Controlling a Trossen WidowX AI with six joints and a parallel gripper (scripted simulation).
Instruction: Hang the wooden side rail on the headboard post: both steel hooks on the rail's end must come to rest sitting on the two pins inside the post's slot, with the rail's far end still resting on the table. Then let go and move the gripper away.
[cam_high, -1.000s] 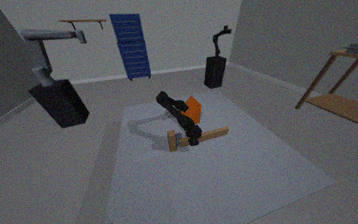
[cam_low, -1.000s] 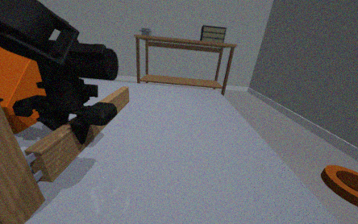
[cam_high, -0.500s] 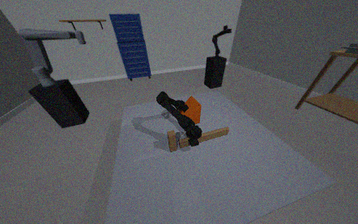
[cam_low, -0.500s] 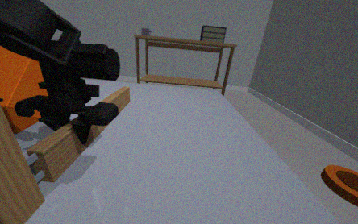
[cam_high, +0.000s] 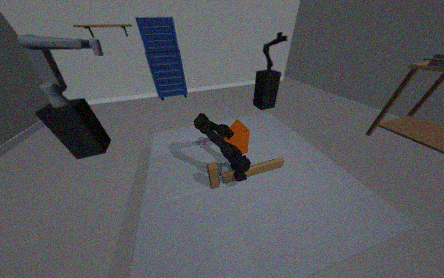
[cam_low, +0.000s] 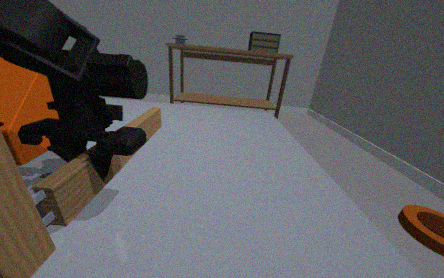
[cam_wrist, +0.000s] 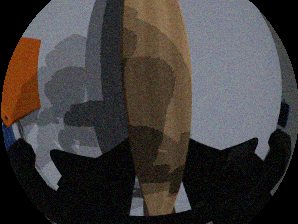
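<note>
Right now the headboard post is 150 mm to the right of my gripper tip, 60 mm above it and 10 mm behind it.
</note>
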